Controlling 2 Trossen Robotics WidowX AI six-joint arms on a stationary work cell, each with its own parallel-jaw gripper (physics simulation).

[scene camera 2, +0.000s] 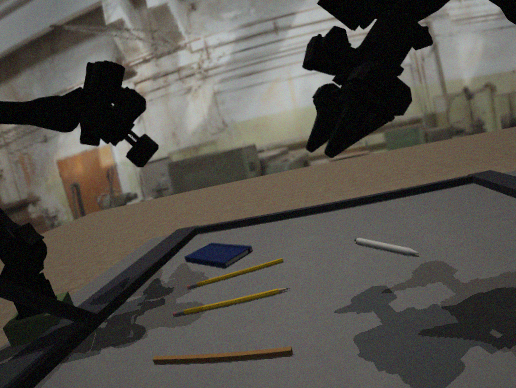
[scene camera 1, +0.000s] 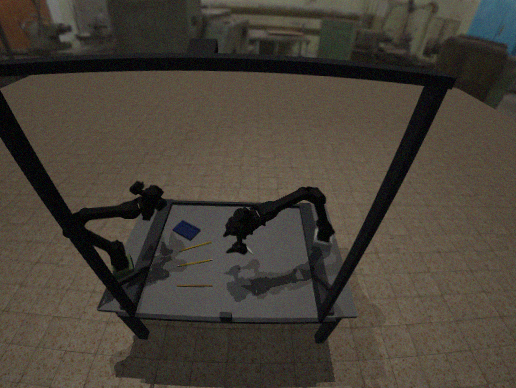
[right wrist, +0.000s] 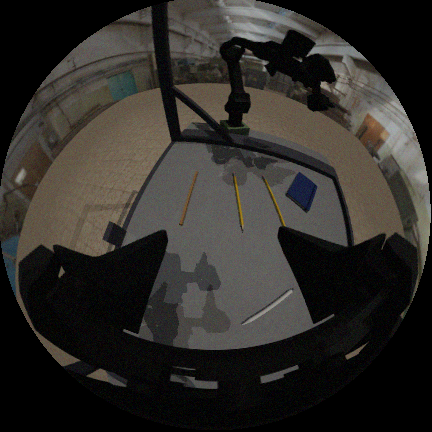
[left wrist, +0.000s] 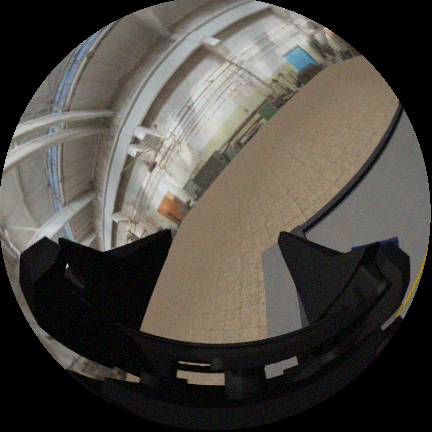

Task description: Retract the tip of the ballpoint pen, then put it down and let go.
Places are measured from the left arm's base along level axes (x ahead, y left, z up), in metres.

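Where they show: left gripper, fingertip midpoint: (scene camera 2: 130, 134) (right wrist: 332, 94) (left wrist: 226, 236); right gripper, fingertip midpoint: (scene camera 2: 317, 153) (scene camera 1: 225, 244) (right wrist: 223, 234); left arm's base, origin of the base link: (scene camera 1: 121, 264) (right wrist: 234, 123); right arm's base, origin of the base link: (scene camera 1: 323, 237).
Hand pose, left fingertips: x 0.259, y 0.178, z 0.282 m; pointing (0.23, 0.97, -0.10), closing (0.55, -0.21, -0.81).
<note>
Each offset is from my left fingertips to the centre of the thing.
The white ballpoint pen {dx +0.373, dy -0.349, dz -0.317 m} (scene camera 1: 250, 249) (scene camera 2: 386, 247) (right wrist: 267, 306) lies on the grey table, its tapered end toward the right in scene camera 2. Whether its writing tip is out is too small to tell. In scene camera 1 my right gripper partly hides it. My right gripper (scene camera 2: 321, 151) (right wrist: 223, 234) is open and empty, hanging above the table; in its wrist view the pen shows below the fingertips, toward the right finger in the picture. My left gripper (left wrist: 226, 236) is open and empty, raised near the table's left side, far from the pen.
A blue book {dx +0.121, dy -0.081, dz -0.316 m} (scene camera 1: 186, 230) (scene camera 2: 219, 254) (right wrist: 302, 191) lies at the back left. Two yellow pencils {dx +0.124, dy -0.218, dz -0.319 m} (scene camera 2: 236, 273) {dx +0.087, dy -0.318, dz -0.319 m} (scene camera 2: 231, 301) and an orange-brown stick {dx +0.036, dy -0.440, dz -0.319 m} (scene camera 2: 222, 356) lie left of the pen in scene camera 2. Dark frame posts (scene camera 1: 385, 200) stand at the table's sides.
</note>
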